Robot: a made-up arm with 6 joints.
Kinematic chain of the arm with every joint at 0, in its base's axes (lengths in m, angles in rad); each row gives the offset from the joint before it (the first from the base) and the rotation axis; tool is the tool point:
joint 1: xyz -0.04 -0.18 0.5 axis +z
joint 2: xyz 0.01 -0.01 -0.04 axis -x
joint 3: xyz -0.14 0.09 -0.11 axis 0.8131 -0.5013 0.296
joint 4: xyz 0.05 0 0.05 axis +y
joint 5: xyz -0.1 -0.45 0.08 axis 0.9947 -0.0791 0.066
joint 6: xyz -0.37 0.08 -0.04 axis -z
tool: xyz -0.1 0 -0.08
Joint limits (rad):
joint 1: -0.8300..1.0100
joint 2: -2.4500..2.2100
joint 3: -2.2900..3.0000
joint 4: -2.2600..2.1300
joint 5: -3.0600..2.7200
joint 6: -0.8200..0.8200
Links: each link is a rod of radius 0.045 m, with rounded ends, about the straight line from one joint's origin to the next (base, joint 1, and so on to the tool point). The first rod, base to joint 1, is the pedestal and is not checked.
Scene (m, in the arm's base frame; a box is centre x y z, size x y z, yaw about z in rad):
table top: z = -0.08
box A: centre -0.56 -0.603 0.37 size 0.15 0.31 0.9 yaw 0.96
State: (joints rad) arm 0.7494 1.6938 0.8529 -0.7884 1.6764 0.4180
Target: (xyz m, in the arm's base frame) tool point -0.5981 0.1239 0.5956
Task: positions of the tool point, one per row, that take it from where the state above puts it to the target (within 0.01 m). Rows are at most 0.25 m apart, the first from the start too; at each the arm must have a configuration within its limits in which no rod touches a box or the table.
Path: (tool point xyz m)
1: 0.0553 -0.9035 0.6650
2: -0.0570 -0.8465 0.7840
3: -0.1420 -0.7321 0.9095
4: -0.1768 -0.5667 1.0170
5: -0.3814 -0.5266 0.9435
6: -0.5398 -0.4019 0.8619
7: -0.6269 -0.2208 0.7833
8: -0.6312 -0.0149 0.7160
9: -0.6370 0.0229 0.6814
10: -0.6328 0.0584 0.6483
11: -0.6193 0.0920 0.6189
12: -0.5981 0.1239 0.5956

